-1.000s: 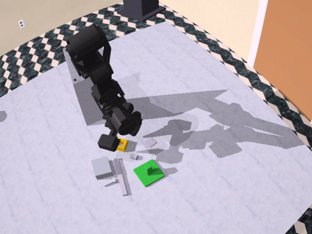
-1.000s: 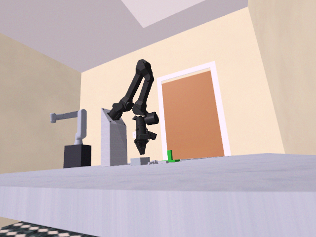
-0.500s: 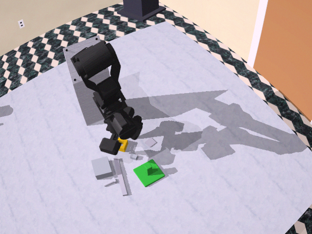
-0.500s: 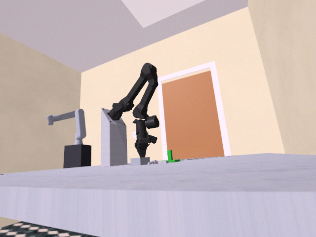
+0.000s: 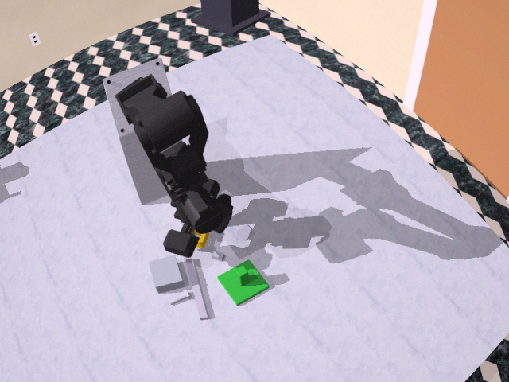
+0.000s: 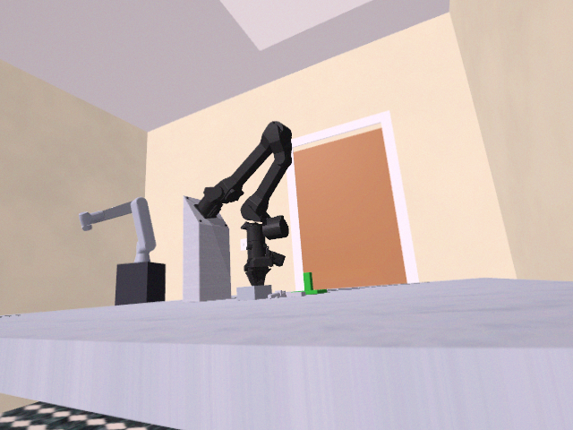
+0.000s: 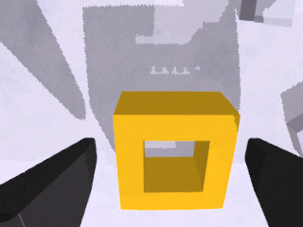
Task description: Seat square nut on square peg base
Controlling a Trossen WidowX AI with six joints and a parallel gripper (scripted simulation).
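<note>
My hand is 7 cm short of the small cube, 1 cm to the left of it and 4 cm above it. The rest, counted from my hand: tile: 7 cm ahead, 8 cm to the left, 4 cm below; then grey block: 2 cm ahead, 12 cm to the right, 3 cm below; then long grey bar: 8 cm ahead, 10 cm to the right, 4 cm below.
</note>
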